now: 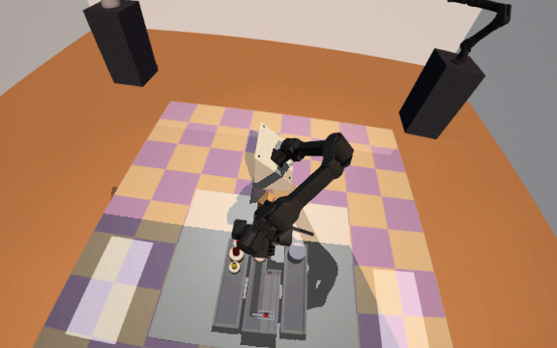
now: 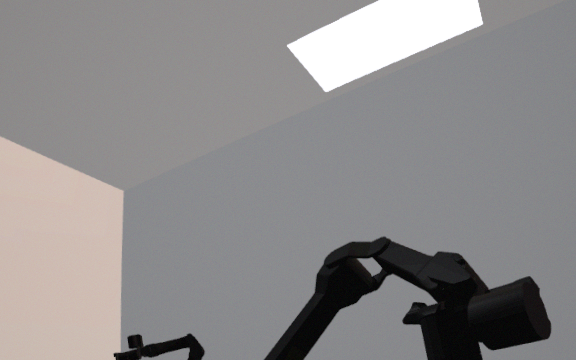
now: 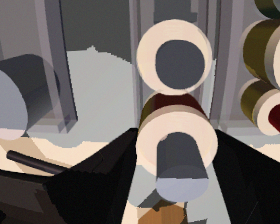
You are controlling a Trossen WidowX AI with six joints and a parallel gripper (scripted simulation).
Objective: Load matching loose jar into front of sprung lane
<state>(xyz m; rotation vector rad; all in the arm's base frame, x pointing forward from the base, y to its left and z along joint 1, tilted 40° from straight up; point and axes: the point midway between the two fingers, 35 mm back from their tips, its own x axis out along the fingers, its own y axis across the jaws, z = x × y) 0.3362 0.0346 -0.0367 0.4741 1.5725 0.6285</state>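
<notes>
The grey jar is 1 cm ahead of my gripper tip, 13 cm to the left of it and 3 cm below it. Also, from my gripper tip: grey three-lane rack (15 cm ahead, 4 cm to the left, 4 cm below); dark stick (10 cm behind, 12 cm to the left, 5 cm below).
</notes>
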